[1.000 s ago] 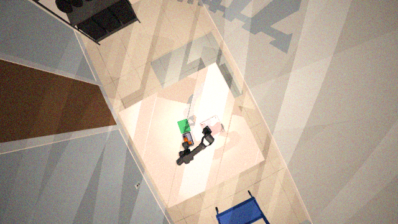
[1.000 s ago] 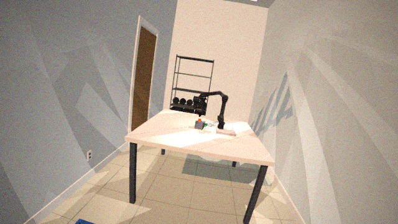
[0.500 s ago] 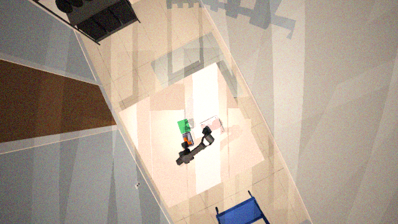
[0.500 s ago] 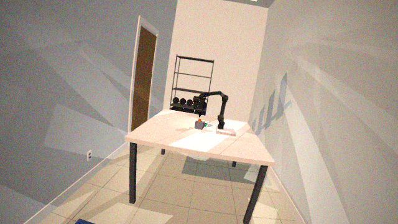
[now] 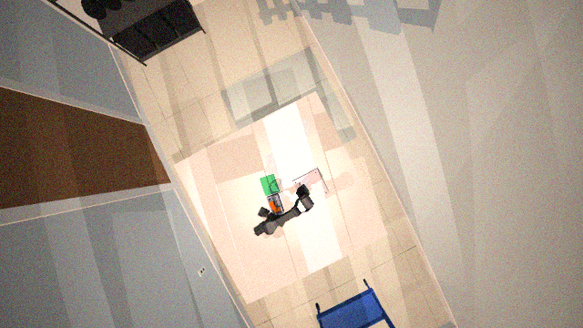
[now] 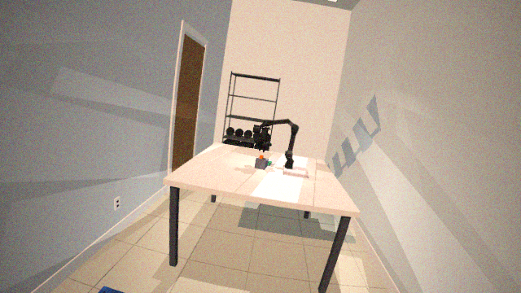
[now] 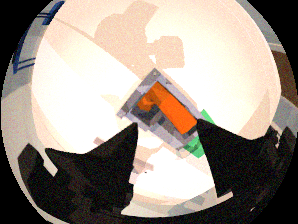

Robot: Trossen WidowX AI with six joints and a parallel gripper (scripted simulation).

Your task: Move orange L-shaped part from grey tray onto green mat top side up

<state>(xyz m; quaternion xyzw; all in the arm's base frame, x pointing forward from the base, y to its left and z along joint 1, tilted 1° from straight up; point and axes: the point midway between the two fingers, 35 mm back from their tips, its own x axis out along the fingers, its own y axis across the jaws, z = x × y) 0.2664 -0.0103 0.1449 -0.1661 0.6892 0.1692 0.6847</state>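
The orange L-shaped part lies 20 mm behind my gripper tip and 100 mm below it. The rest, counted from my gripper tip: green mat (70 mm behind, 170 mm to the right, 160 mm below).
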